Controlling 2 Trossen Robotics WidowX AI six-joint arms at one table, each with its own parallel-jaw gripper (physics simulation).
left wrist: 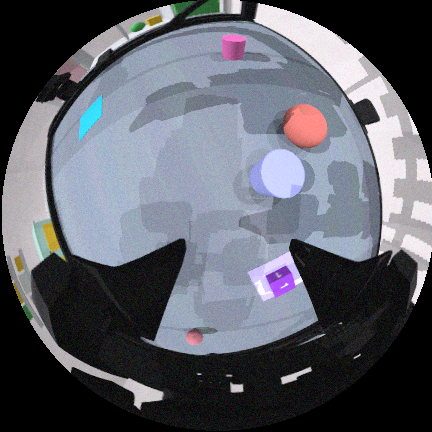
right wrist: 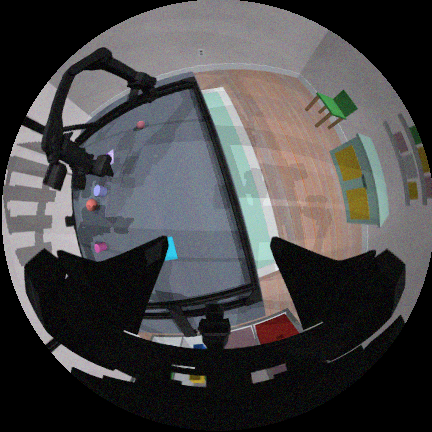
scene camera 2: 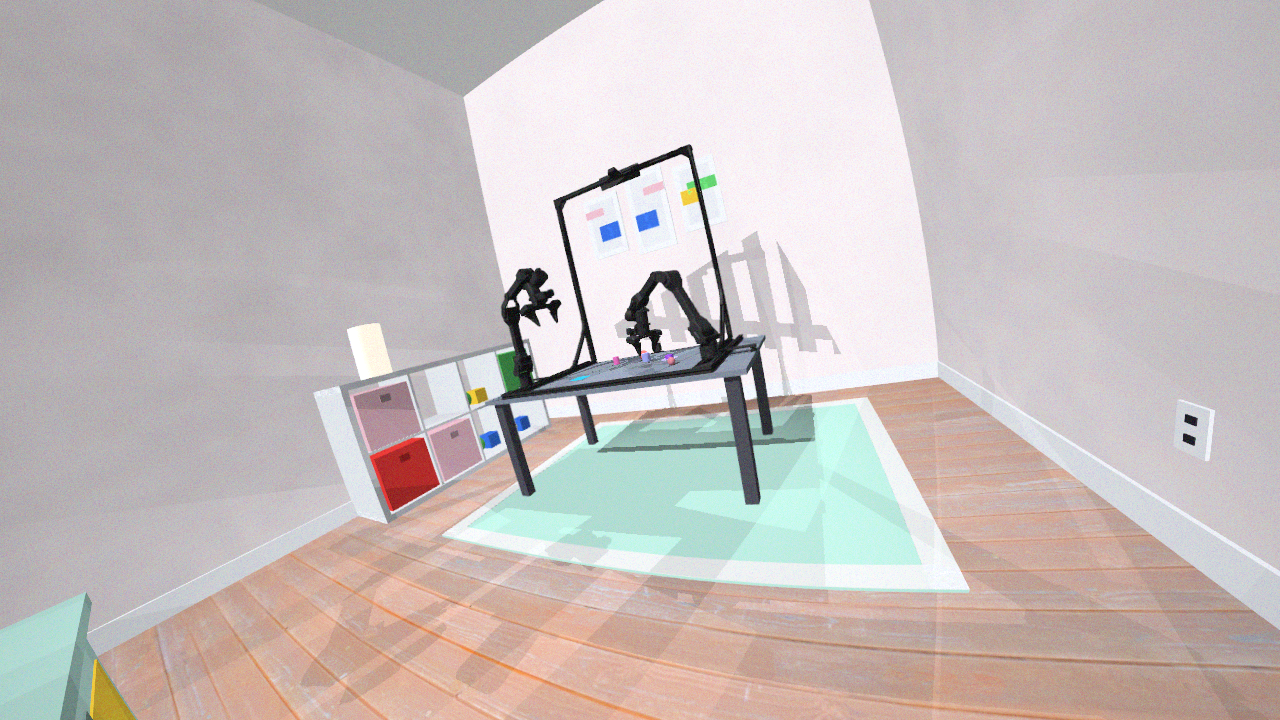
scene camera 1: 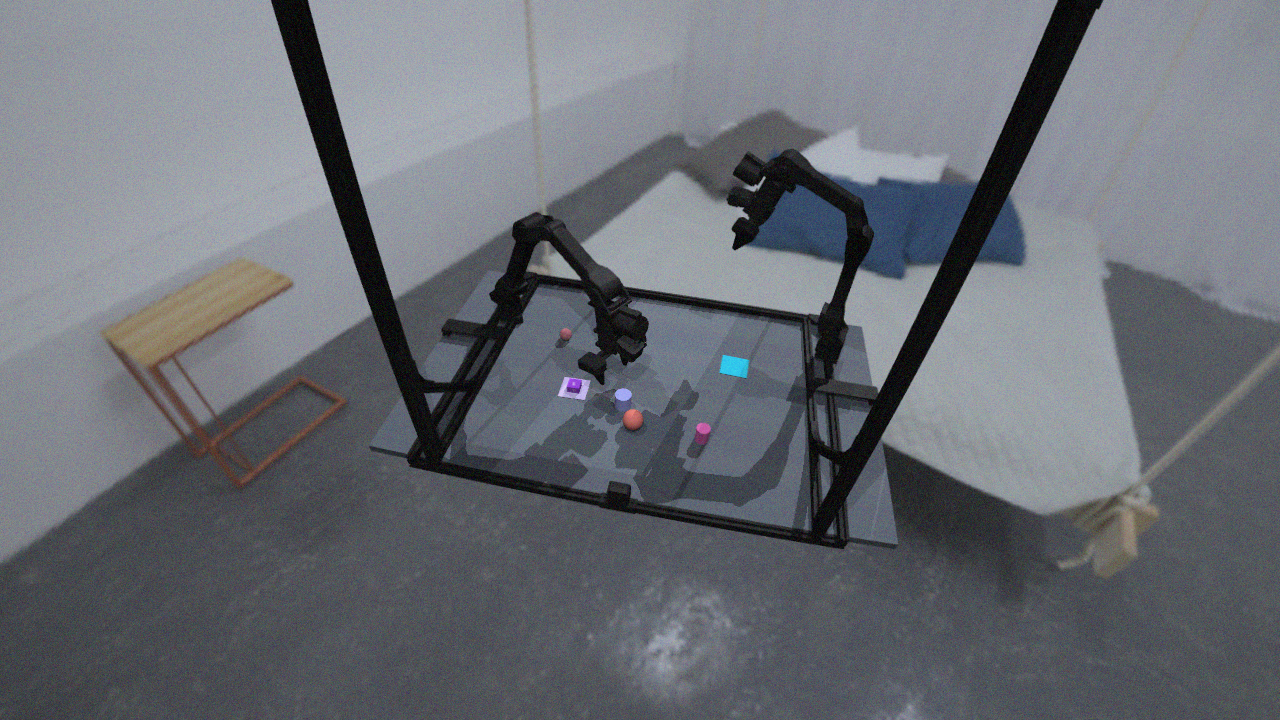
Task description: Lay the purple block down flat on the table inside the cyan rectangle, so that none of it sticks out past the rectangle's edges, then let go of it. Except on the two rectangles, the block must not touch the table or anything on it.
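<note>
The purple block sits on the pale lavender rectangle, left of the table's middle in scene camera 1. The cyan rectangle lies bare at the right in scene camera 1. My left gripper is open and empty above the table, a little to the right of the block in scene camera 1. In the left wrist view the block shows between the fingers, close to the right-hand one. My right gripper is open and empty, high up.
A periwinkle cylinder and a red ball stand near the block. A magenta cylinder stands farther right, and a small pink ball lies toward the left arm's base. A black frame surrounds the table.
</note>
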